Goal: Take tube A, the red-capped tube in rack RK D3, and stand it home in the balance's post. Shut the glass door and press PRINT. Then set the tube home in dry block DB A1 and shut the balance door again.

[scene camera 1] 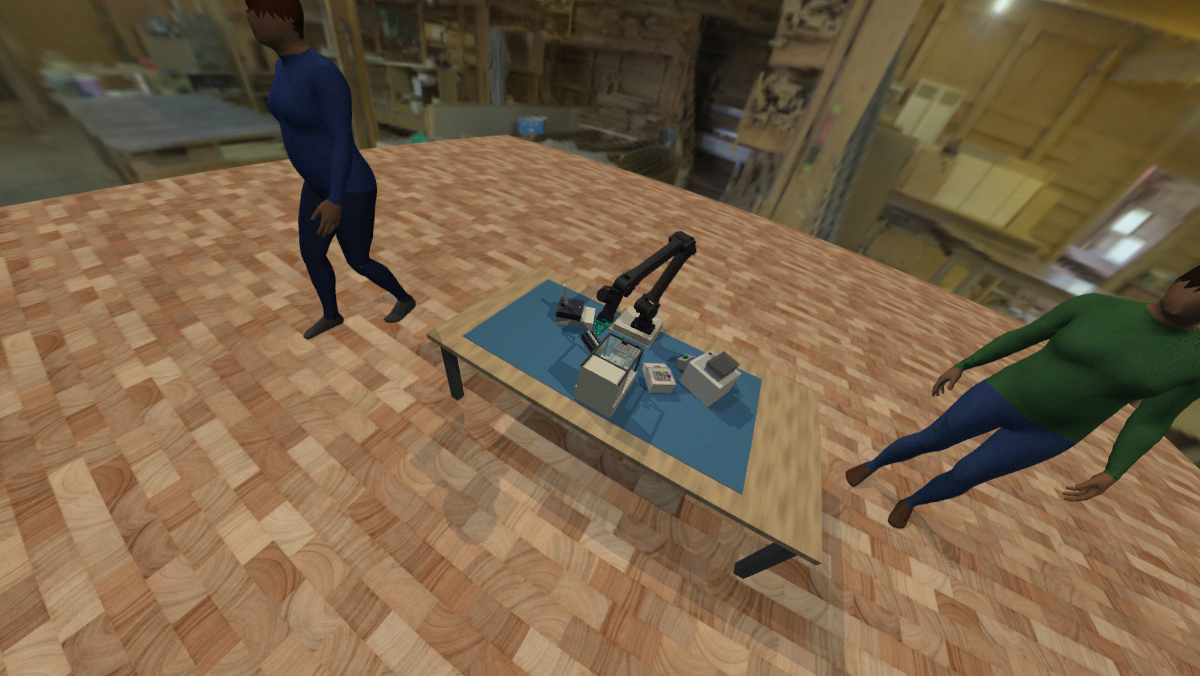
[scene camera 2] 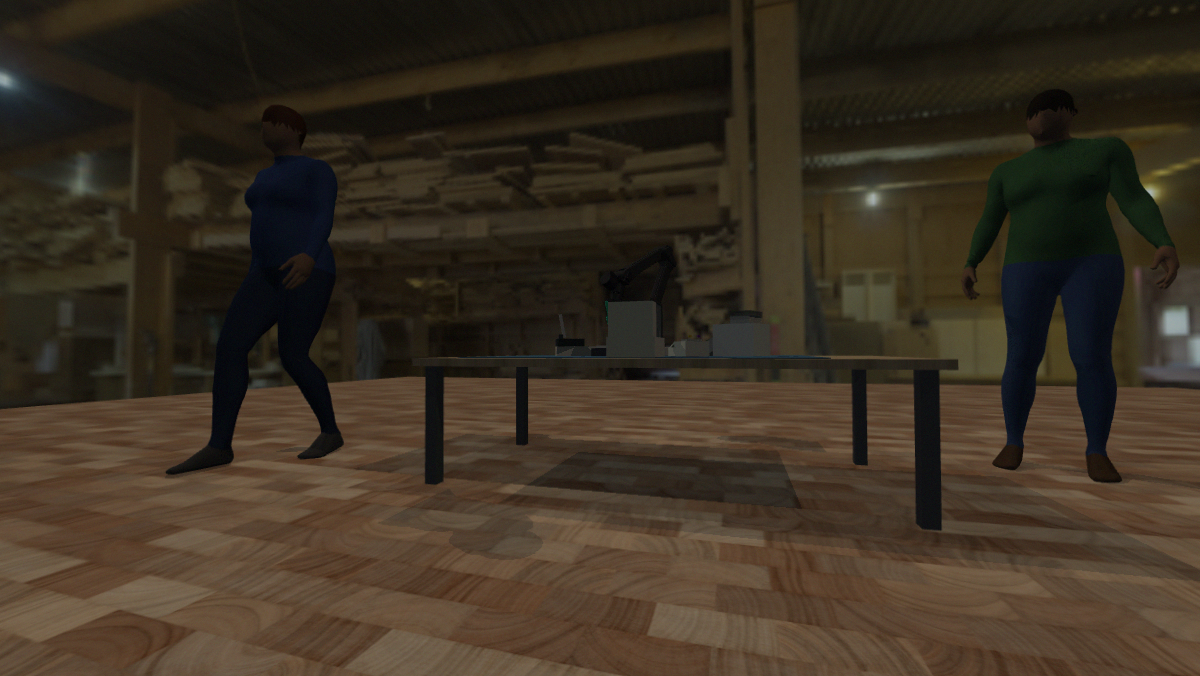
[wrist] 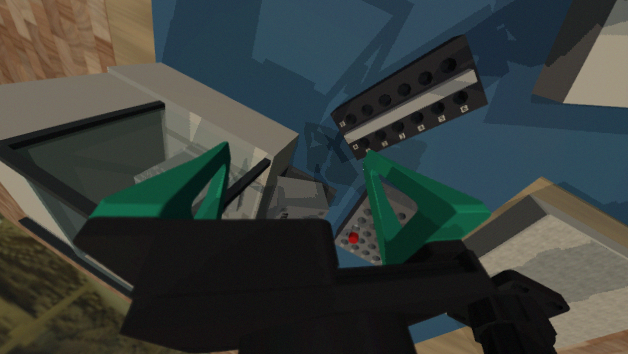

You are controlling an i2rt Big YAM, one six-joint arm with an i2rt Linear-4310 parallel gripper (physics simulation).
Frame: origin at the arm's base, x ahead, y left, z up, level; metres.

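Seen in the pictures: gripper, fingertip midpoint: (scene camera 1: 597, 334) (wrist: 301, 153); arm's base at its link origin: (scene camera 1: 642, 326) (wrist: 497, 301).
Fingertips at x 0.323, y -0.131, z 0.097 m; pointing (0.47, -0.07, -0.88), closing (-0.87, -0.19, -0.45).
Observation:
Offsets run from my fingertips to a thing's top centre. "spot": to the spot under its first point.
The red-capped tube @[0.096 m back, 0.140 m left, 0.081 m down] (wrist: 353, 238) stands in a grey, many-holed rack @[0.124 m back, 0.130 m left, 0.106 m down] (wrist: 363, 240) at lower centre-right in the wrist view; its hole label is not readable. The balance @[0.118 m ahead, 0.147 m left, 0.087 m up] (scene camera 1: 600, 382) (scene camera 2: 631, 329) (wrist: 45, 105) is a pale housing with a black-edged glass chamber, at left in the wrist view. The post and the PRINT key cannot be made out, nor how far the door stands open. A black block @[0.057 m back, 0.035 m right, 0.088 m down] (wrist: 410, 109) with two rows of holes lies above the rack; I cannot tell whether it is the dry block. My gripper (scene camera 1: 602, 327) (wrist: 301, 153) is open and empty, above the gap between balance and rack.
A small grey unit @[spot: 0.001 m back, 0.114 m left, 0.093 m down] (wrist: 301, 191) sits beside the balance. A keypad box @[0.036 m back, 0.327 m left, 0.066 m down] (scene camera 1: 659, 377) and a larger pale box @[0.162 m back, 0.505 m left, 0.054 m up] (scene camera 1: 712, 376) with a dark top stand right of the balance. A dark device @[spot: 0.155 m back, 0.230 m right, 0.056 m down] (scene camera 1: 571, 308) with an upright rod stands at left. Two people (scene camera 1: 306, 142) (scene camera 1: 1083, 361) stand near the table.

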